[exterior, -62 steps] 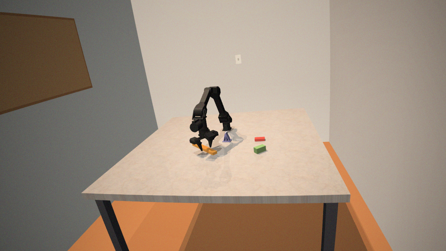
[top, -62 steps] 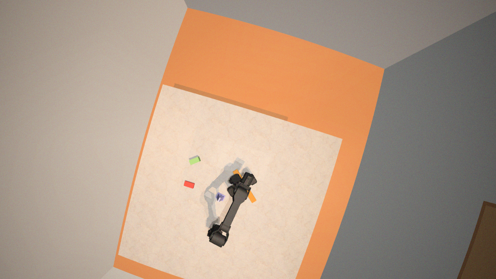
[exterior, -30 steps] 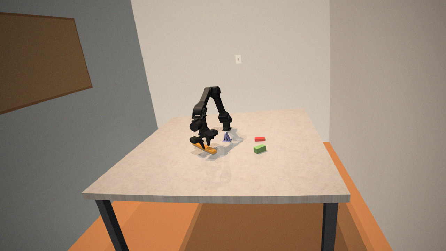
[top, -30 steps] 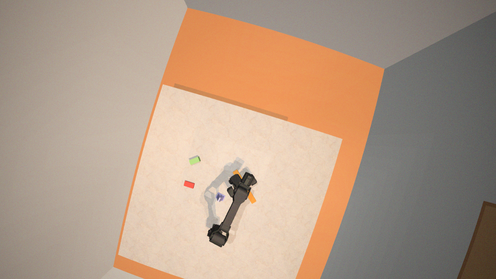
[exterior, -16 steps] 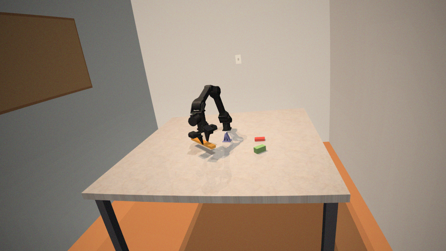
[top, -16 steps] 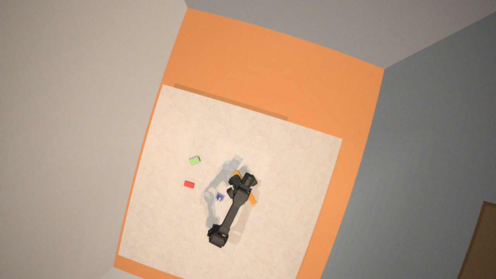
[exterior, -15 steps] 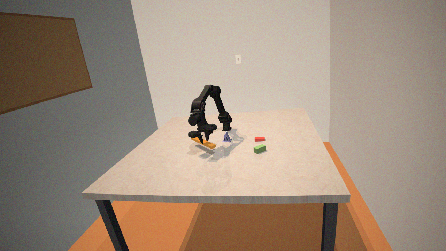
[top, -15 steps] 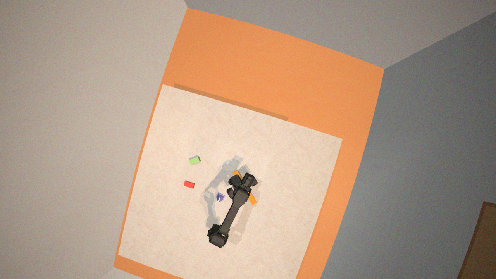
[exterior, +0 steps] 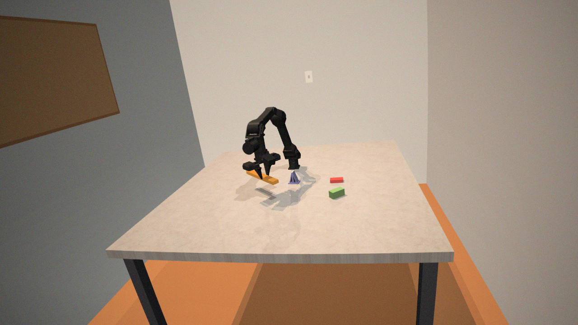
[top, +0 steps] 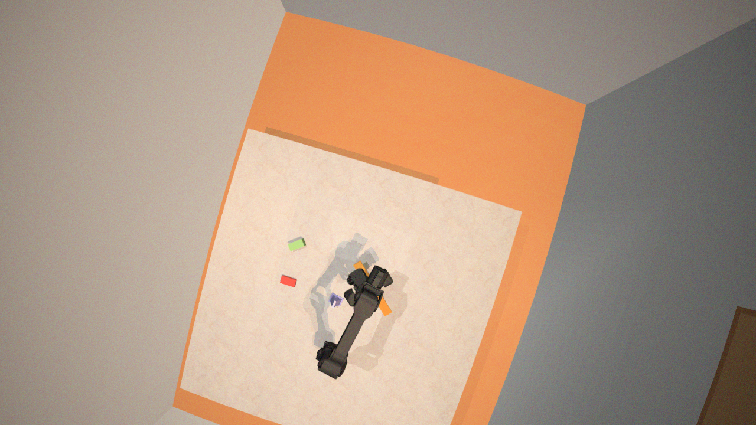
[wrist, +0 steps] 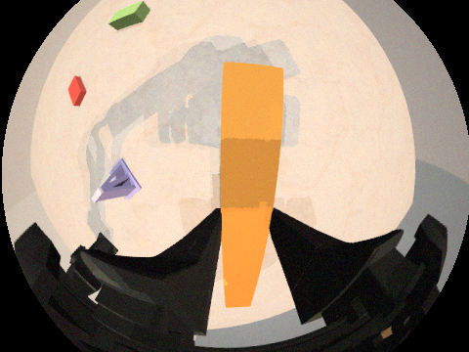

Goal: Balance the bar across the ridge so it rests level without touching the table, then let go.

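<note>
My gripper tip is now 2 cm to the left of the long orange bar and 2 cm past it. The rest, counted from my gripper tip: green block (34 cm to the left, 8 cm below, 5 cm ahead); red block (34 cm to the left, 12 cm behind, 8 cm below).
</note>
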